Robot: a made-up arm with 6 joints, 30 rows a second.
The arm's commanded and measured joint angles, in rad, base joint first. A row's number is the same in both.
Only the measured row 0 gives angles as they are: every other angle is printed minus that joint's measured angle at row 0.
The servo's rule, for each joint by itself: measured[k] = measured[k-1] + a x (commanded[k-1-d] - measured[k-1]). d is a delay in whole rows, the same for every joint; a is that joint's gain. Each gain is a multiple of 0.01, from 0.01 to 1. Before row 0 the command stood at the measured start. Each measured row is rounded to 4 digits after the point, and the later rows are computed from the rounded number. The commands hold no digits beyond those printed.
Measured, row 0:
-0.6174 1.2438 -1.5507 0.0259 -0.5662 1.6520
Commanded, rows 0 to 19:
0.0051 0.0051 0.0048 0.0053 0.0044 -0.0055
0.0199 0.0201 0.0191 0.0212 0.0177 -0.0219
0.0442 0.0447 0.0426 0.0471 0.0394 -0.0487
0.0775 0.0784 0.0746 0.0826 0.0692 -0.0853
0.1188 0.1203 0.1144 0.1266 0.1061 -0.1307
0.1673 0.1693 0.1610 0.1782 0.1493 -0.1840
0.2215 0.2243 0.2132 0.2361 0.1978 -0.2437
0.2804 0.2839 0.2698 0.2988 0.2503 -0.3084
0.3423 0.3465 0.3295 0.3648 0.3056 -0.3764
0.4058 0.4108 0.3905 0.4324 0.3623 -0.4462
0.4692 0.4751 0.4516 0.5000 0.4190 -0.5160
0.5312 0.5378 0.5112 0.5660 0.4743 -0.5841
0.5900 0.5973 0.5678 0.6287 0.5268 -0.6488
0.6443 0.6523 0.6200 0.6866 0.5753 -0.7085
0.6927 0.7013 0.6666 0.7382 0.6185 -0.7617
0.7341 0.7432 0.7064 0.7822 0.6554 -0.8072
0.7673 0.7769 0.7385 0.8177 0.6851 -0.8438
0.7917 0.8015 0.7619 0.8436 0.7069 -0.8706
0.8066 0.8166 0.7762 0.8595 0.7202 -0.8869
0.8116 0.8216 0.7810 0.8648 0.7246 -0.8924
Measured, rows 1 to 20:
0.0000 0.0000 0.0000 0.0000 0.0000 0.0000
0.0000 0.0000 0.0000 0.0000 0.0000 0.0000
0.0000 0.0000 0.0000 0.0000 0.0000 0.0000
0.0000 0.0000 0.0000 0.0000 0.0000 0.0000
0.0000 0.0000 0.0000 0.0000 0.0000 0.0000
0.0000 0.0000 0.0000 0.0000 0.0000 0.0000
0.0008 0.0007 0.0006 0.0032 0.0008 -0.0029
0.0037 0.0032 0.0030 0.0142 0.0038 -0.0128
0.0098 0.0086 0.0081 0.0343 0.0102 -0.0315
0.0200 0.0177 0.0167 0.0638 0.0208 -0.0595
0.0348 0.0310 0.0294 0.1021 0.0362 -0.0965
0.0547 0.0490 0.0465 0.1485 0.0566 -0.1420
0.0797 0.0718 0.0682 0.2019 0.0820 -0.1949
0.1098 0.0994 0.0944 0.2610 0.1123 -0.2539
0.1447 0.1315 0.1250 0.3243 0.1471 -0.3176
0.1839 0.1678 0.1595 0.3902 0.1858 -0.3845
0.2267 0.2077 0.1975 0.4572 0.2278 -0.4529
0.2724 0.2506 0.2383 0.5236 0.2722 -0.5211
0.3200 0.2957 0.2811 0.5877 0.3180 -0.5875
0.3686 0.3421 0.3252 0.6480 0.3643 -0.6504
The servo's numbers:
d 6
a 0.15 0.13 0.13 0.61 0.18 0.52

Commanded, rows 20 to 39:
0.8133 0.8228 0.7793 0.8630 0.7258 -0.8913
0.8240 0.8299 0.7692 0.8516 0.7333 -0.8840
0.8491 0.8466 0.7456 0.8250 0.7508 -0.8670
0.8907 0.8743 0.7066 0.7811 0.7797 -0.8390
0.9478 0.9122 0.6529 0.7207 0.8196 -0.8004
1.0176 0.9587 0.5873 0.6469 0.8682 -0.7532
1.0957 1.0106 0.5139 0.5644 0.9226 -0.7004
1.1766 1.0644 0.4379 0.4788 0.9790 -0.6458
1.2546 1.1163 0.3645 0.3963 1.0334 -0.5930
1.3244 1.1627 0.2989 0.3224 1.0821 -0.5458
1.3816 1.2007 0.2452 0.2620 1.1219 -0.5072
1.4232 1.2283 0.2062 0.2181 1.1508 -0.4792
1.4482 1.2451 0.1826 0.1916 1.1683 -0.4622
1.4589 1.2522 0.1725 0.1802 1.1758 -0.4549
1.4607 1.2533 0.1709 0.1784 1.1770 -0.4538
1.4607 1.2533 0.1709 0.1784 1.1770 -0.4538
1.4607 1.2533 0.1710 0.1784 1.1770 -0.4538
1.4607 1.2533 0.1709 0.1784 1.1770 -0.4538
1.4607 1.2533 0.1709 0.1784 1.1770 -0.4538
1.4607 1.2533 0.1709 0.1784 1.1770 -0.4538
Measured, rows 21 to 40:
0.4172 0.3888 0.3696 0.7030 0.4101 -0.7083
0.4647 0.4349 0.4134 0.7513 0.4543 -0.7597
0.5101 0.4794 0.4557 0.7918 0.4958 -0.8034
0.5523 0.5213 0.4955 0.8234 0.5338 -0.8383
0.5904 0.5597 0.5320 0.8454 0.5674 -0.8636
0.6236 0.5937 0.5644 0.8572 0.5957 -0.8786
0.6521 0.6235 0.5923 0.8607 0.6191 -0.8852
0.6779 0.6503 0.6153 0.8551 0.6397 -0.8846
0.7036 0.6758 0.6322 0.8367 0.6597 -0.8754
0.7317 0.7016 0.6419 0.8028 0.6813 -0.8565
0.7641 0.7290 0.6433 0.7527 0.7062 -0.8273
0.8021 0.7589 0.6360 0.6882 0.7354 -0.7888
0.8461 0.7916 0.6201 0.6127 0.7691 -0.7428
0.8957 0.8271 0.5964 0.5310 0.8069 -0.6924
0.9495 0.8647 0.5663 0.4488 0.8477 -0.6407
1.0057 0.9034 0.5315 0.3717 0.8899 -0.5914
1.0621 0.9420 0.4943 0.3048 0.9317 -0.5476
1.1163 0.9792 0.4568 0.2519 0.9711 -0.5120
1.1661 1.0138 0.4212 0.2151 1.0066 -0.4861
1.2100 1.0448 0.3889 0.1938 1.0371 -0.4699

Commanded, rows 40 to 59:
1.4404 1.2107 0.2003 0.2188 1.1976 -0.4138
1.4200 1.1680 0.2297 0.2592 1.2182 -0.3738
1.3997 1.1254 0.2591 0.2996 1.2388 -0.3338
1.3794 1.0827 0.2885 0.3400 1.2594 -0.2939
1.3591 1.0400 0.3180 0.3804 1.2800 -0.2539
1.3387 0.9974 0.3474 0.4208 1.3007 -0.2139
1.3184 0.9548 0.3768 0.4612 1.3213 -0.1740
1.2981 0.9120 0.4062 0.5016 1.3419 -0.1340
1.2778 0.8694 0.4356 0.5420 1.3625 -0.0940
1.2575 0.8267 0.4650 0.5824 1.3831 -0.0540
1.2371 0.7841 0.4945 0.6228 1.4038 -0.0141
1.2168 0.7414 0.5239 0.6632 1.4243 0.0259
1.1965 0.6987 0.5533 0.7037 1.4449 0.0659
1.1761 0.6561 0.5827 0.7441 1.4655 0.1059
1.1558 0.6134 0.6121 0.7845 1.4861 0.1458
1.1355 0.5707 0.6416 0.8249 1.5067 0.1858
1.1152 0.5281 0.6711 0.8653 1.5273 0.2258
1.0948 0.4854 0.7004 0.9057 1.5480 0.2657
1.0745 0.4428 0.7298 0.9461 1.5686 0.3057
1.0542 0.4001 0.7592 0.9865 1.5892 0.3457
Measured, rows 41 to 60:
1.2476 1.0719 0.3606 0.1844 1.0623 -0.4615
1.2796 1.0955 0.3359 0.1807 1.0829 -0.4575
1.3068 1.1160 0.3145 0.1793 1.0998 -0.4556
1.3299 1.1338 0.2958 0.1788 1.1137 -0.4547
1.3495 1.1493 0.2796 0.1786 1.1251 -0.4542
1.3662 1.1628 0.2655 0.1785 1.1344 -0.4540
1.3773 1.1690 0.2570 0.2031 1.1458 -0.4331
1.3837 1.1689 0.2535 0.2373 1.1588 -0.4023
1.3861 1.1632 0.2542 0.2753 1.1732 -0.3667
1.3851 1.1527 0.2587 0.3148 1.1887 -0.3288
1.3812 1.1380 0.2664 0.3548 1.2051 -0.2899
1.3748 1.1197 0.2769 0.3951 1.2223 -0.2504
1.3663 1.0983 0.2899 0.4354 1.2401 -0.2107
1.3561 1.0741 0.3050 0.4758 1.2584 -0.1708
1.3444 1.0475 0.3220 0.5162 1.2771 -0.1309
1.3314 1.0188 0.3406 0.5566 1.2962 -0.0909
1.3173 0.9883 0.3606 0.5970 1.3156 -0.0510
1.3022 0.9562 0.3818 0.6374 1.3352 -0.0110
1.2863 0.9227 0.4041 0.6778 1.3549 0.0290
1.2698 0.8880 0.4273 0.7182 1.3748 0.0690

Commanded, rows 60 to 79:
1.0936 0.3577 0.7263 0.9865 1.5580 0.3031
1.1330 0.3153 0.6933 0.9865 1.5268 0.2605
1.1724 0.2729 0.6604 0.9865 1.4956 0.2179
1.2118 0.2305 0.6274 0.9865 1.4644 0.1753
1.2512 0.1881 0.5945 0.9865 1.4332 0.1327
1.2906 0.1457 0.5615 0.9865 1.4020 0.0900
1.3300 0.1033 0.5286 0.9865 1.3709 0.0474
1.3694 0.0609 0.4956 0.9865 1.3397 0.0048
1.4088 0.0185 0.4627 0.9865 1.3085 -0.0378
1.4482 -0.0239 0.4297 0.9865 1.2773 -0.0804
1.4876 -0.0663 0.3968 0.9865 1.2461 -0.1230
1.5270 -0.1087 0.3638 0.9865 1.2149 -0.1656
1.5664 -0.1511 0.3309 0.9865 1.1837 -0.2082
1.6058 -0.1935 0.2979 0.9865 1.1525 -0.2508
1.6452 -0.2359 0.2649 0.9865 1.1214 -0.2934
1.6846 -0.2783 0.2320 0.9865 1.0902 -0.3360
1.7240 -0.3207 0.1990 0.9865 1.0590 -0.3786
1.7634 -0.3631 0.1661 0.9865 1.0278 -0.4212
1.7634 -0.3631 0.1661 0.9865 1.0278 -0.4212
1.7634 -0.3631 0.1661 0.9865 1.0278 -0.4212
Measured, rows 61 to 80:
1.2527 0.8523 0.4513 0.7586 1.3948 0.1089
1.2351 0.8157 0.4760 0.7990 1.4149 0.1489
1.2171 0.7783 0.5014 0.8394 1.4351 0.1889
1.1988 0.7402 0.5273 0.8798 1.4554 0.2288
1.1802 0.7015 0.5536 0.9202 1.4758 0.2688
1.1613 0.6623 0.5803 0.9606 1.4962 0.3088
1.1511 0.6227 0.5993 0.9764 1.5073 0.3058
1.1484 0.5827 0.6115 0.9826 1.5108 0.2822
1.1520 0.5424 0.6179 0.9850 1.5081 0.2488
1.1610 0.5019 0.6191 0.9859 1.5002 0.2106
1.1745 0.4611 0.6159 0.9863 1.4881 0.1701
1.1919 0.4201 0.6088 0.9864 1.4726 0.1284
1.2126 0.3789 0.5984 0.9865 1.4543 0.0863
1.2361 0.3376 0.5850 0.9865 1.4337 0.0439
1.2620 0.2961 0.5691 0.9865 1.4112 0.0014
1.2899 0.2545 0.5510 0.9865 1.3871 -0.0411
1.3196 0.2128 0.5310 0.9865 1.3617 -0.0837
1.3507 0.1710 0.5093 0.9865 1.3353 -0.1263
1.3831 0.1291 0.4861 0.9865 1.3080 -0.1689
1.4165 0.0872 0.4616 0.9865 1.2800 -0.2115

